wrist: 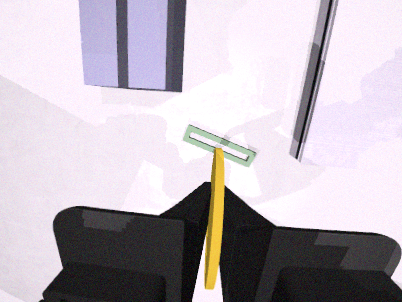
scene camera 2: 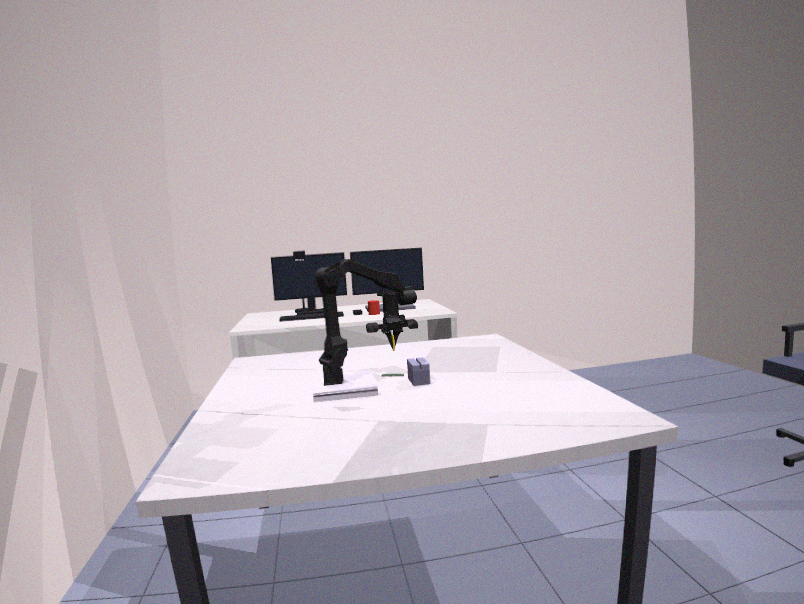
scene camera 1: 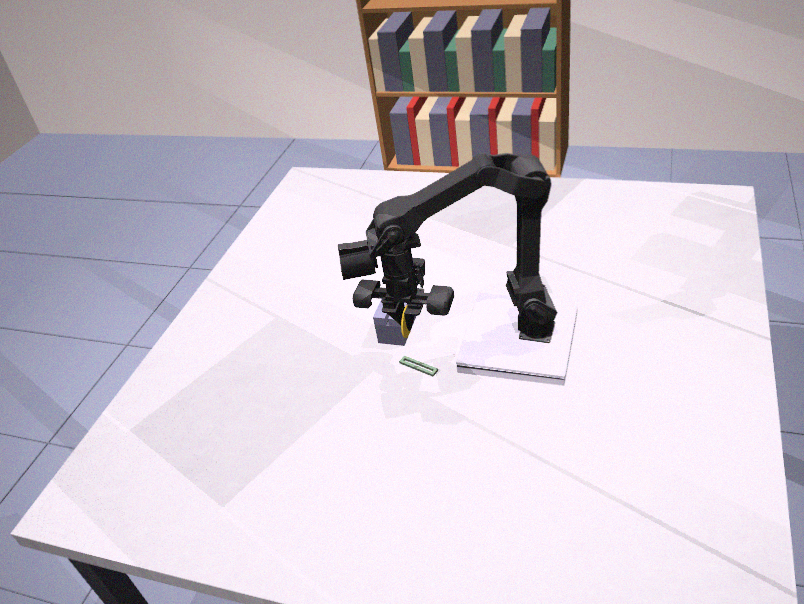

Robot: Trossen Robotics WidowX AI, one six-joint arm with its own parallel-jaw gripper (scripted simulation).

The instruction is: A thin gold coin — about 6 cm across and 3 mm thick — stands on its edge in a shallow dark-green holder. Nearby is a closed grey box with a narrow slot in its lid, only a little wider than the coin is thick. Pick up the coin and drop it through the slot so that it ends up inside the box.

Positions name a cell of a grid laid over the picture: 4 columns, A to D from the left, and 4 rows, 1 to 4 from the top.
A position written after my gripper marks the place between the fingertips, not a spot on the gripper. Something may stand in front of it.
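My gripper: scene camera 1 (C3), scene camera 2 (B3), wrist view (C3).
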